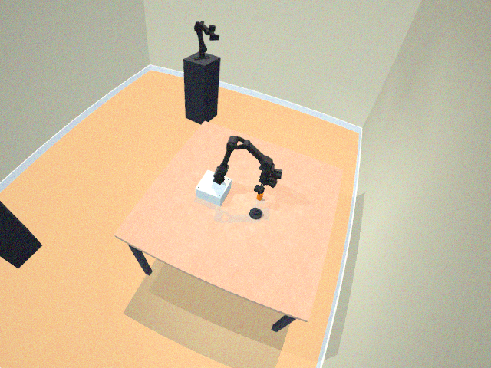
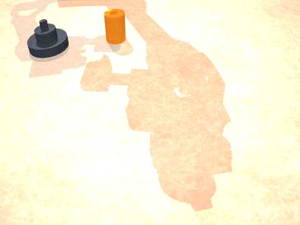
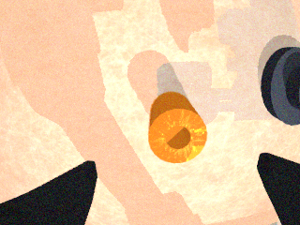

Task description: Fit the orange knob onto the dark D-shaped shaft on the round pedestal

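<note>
The orange knob lies 7 cm below my gripper tip. From my gripper tip the other things lie so: round pedestal (4 cm ahead, 14 cm to the right, 7 cm below).
</note>
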